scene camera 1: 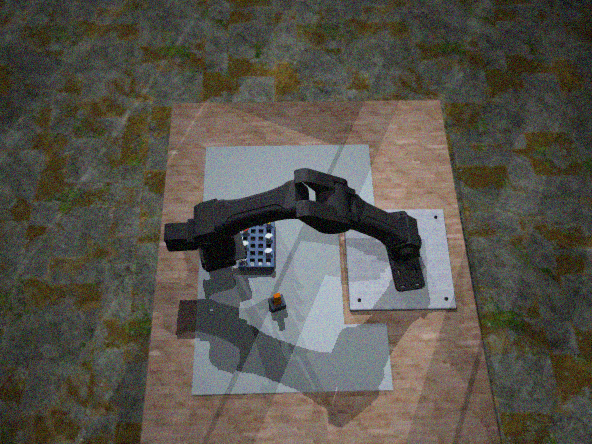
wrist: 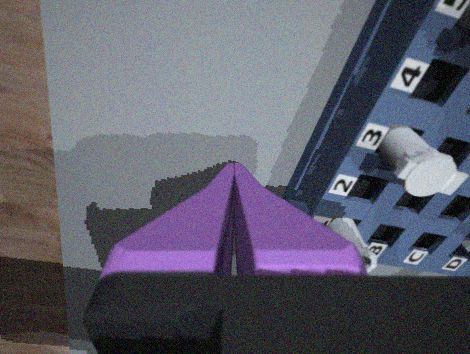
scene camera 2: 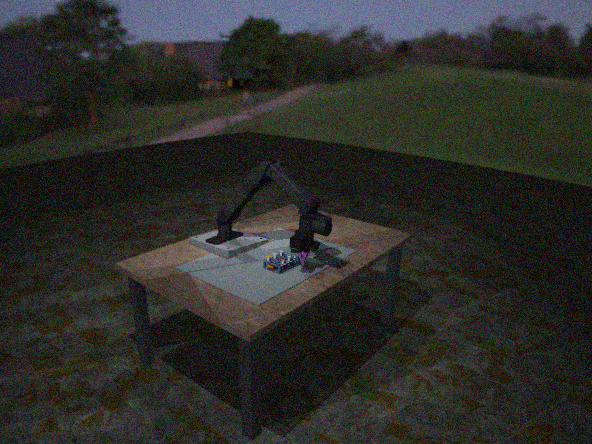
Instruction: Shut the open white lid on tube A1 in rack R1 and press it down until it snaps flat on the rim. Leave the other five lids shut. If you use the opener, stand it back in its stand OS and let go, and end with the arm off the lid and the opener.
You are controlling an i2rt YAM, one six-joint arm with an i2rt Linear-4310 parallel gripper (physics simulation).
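Frame: origin at the arm's base, x ahead, y left, z up, level; centimetres.
Where they show: gripper, fingertip midpoint: [scene camera 1: 228, 264] [wrist: 234, 176] [scene camera 2: 303, 265]; arm's base, link origin: [scene camera 1: 401, 250] [scene camera 2: 224, 238].
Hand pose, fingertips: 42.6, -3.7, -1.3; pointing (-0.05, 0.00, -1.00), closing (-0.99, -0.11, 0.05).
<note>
Things, the pixels of their top centre, and the offset from my fingertips, as dx, dy, dz. "pt": a spot on its surface instead. Level surfaces: height alone.
- Rack R1, top centre: [scene camera 1: 256, 235] [scene camera 2: 281, 251] -7.7, -4.2, +5.6
- Tube A1, surface spot: [wrist: 348, 232] [scene camera 1: 243, 257] pt -3.9, +0.0, +2.9
- A3, top centre: [wrist: 432, 178] -4.7, -3.3, +4.1
- orange opener, top centre: [scene camera 1: 276, 295] -10.4, +11.9, +7.7
- grey mat, surface height: dz -0.8
- wooden table, surface height: dz -1.1
My gripper [scene camera 2: 302, 264] [wrist: 234, 176] is shut and empty, its purple fingertips together above the grey mat beside the A-column side of the rack. Rack R1 [scene camera 1: 257, 270] [scene camera 2: 283, 269] [wrist: 350, 95] is blue. Tube A1 [scene camera 1: 243, 262] [wrist: 348, 232] stands in the corner hole; my right finger partly covers it in the wrist view, and its lid's angle cannot be made out. The tube at A3 [wrist: 429, 172] carries a white lid that looks shut. The orange opener [scene camera 1: 277, 297] stands in its dark stand OS [scene camera 1: 277, 306]. In scene camera 1 the arm hides the fingers.
More white-lidded tubes [scene camera 1: 268, 250] [scene camera 1: 268, 235] stand in the rack. The arm's base is on a light plate [scene camera 1: 367, 295] [scene camera 2: 235, 251]. The grey mat [scene camera 1: 225, 170] [scene camera 2: 235, 287] [wrist: 175, 65] lies on the wooden table [scene camera 1: 415, 130] [scene camera 2: 250, 325] [wrist: 20, 125]. The arm reaches over the rack's far end in scene camera 1.
</note>
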